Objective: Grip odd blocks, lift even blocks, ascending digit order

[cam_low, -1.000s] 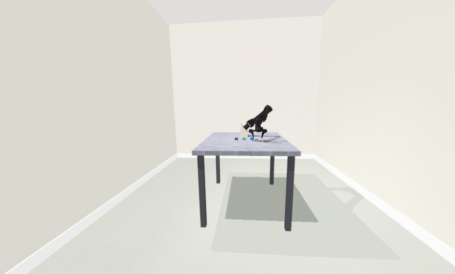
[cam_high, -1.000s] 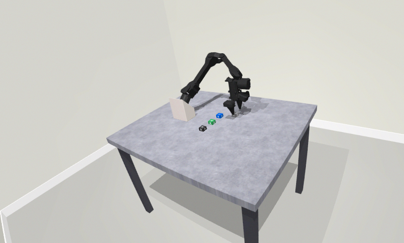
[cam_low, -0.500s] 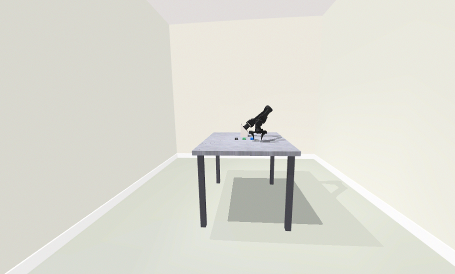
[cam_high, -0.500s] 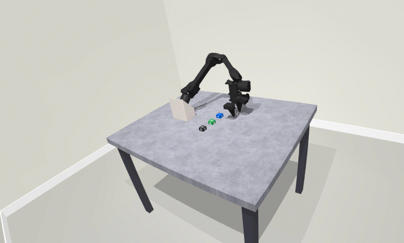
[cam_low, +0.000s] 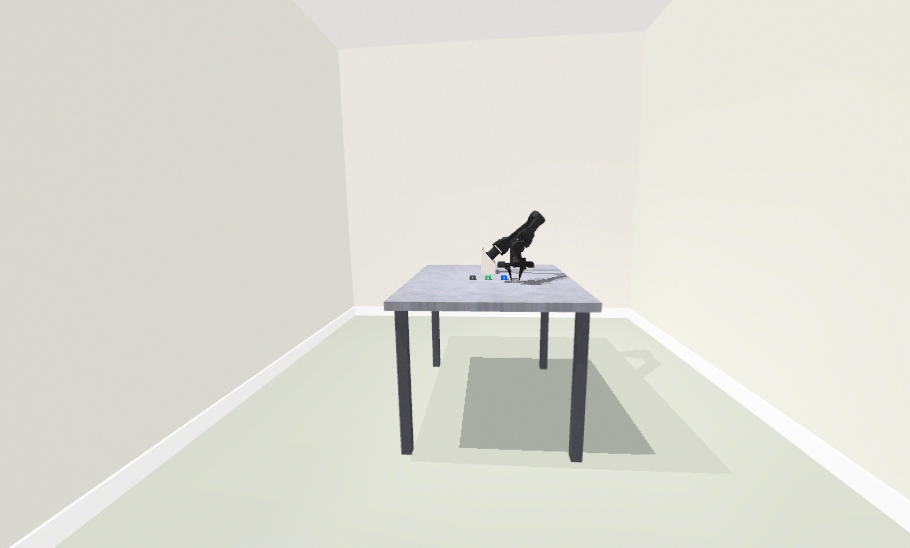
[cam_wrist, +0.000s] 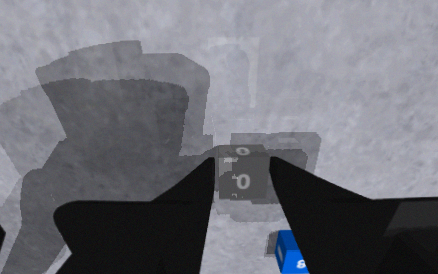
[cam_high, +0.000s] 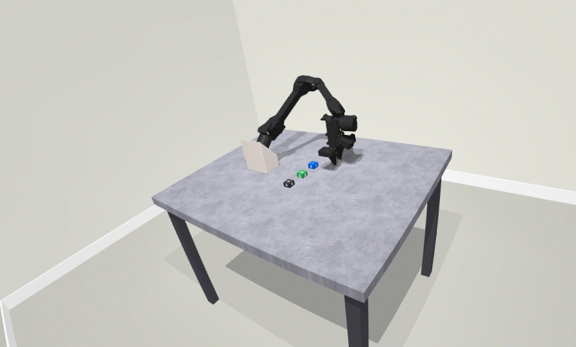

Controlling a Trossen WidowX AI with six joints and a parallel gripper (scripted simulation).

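The black block is 24 cm to the right of my gripper tip and 7 cm behind it. From my gripper tip the other things lie so: grey block 1 cm behind; green block 15 cm to the right, 8 cm behind; blue block 9 cm behind, 6 cm to the right.
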